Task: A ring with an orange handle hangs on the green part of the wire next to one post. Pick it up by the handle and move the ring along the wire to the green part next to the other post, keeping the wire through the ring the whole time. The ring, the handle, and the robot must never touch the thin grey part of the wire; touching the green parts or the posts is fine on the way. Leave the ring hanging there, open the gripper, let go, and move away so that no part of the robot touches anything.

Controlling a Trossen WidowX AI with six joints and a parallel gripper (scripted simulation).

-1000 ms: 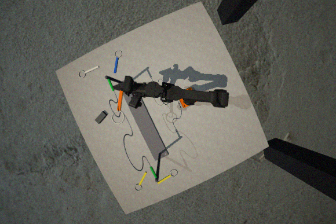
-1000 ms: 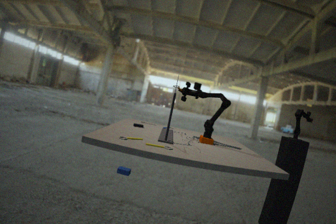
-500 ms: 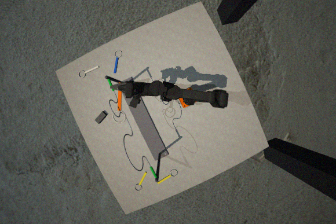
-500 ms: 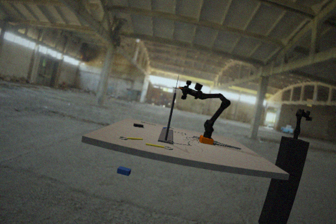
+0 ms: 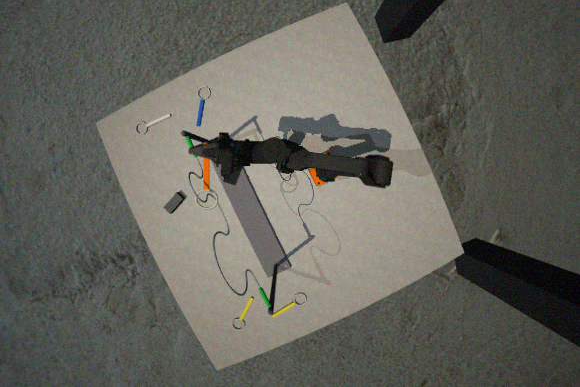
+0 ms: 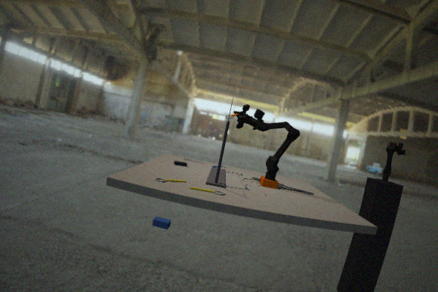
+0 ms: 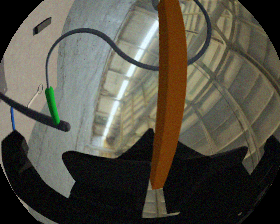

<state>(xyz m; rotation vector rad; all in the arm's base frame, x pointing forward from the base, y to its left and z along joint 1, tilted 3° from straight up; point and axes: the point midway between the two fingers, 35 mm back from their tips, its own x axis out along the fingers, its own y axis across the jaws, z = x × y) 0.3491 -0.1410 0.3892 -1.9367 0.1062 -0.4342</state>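
Now: the orange-handled ring 80 mm to the left of my gripper tip, 40 mm below it and 10 mm behind it. The rest, counted from my gripper tip: white-handled ring (460 mm below, 320 mm ahead, 260 mm to the right); then blue-handled ring (460 mm below, 280 mm to the right, 60 mm ahead); then dark block (460 mm below, 300 mm ahead, 110 mm to the left).
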